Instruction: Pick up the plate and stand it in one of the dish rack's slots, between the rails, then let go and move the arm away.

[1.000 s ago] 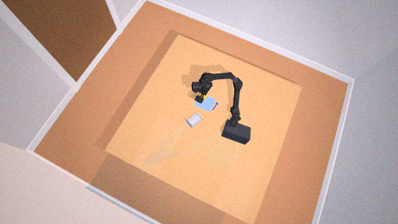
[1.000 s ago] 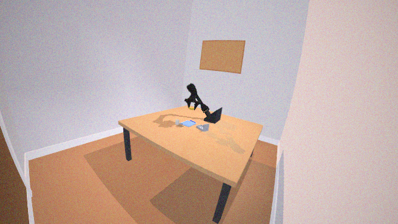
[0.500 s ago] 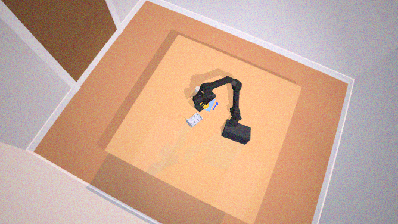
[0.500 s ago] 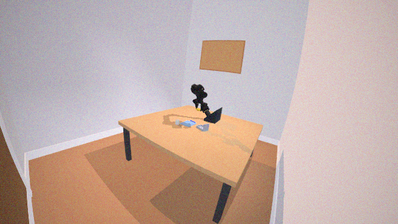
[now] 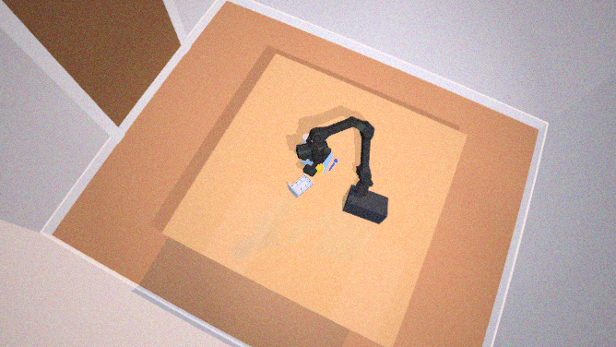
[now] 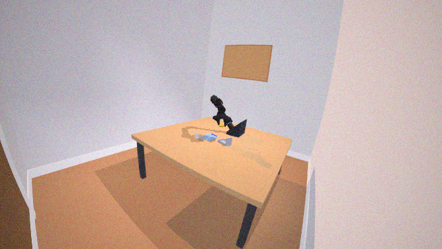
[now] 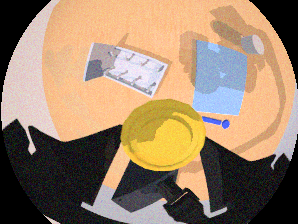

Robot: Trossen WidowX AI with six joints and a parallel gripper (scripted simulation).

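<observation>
Now: the grey dish rack 120 mm below my gripper tip, 80 mm to the left of it and 50 mm ahead of it. Round my gripper tip: blue spoon 140 mm below, 130 mm to the right, 60 mm behind; light blue mat 140 mm below, 110 mm to the right, 40 mm ahead; yellow plate 10 mm above.
</observation>
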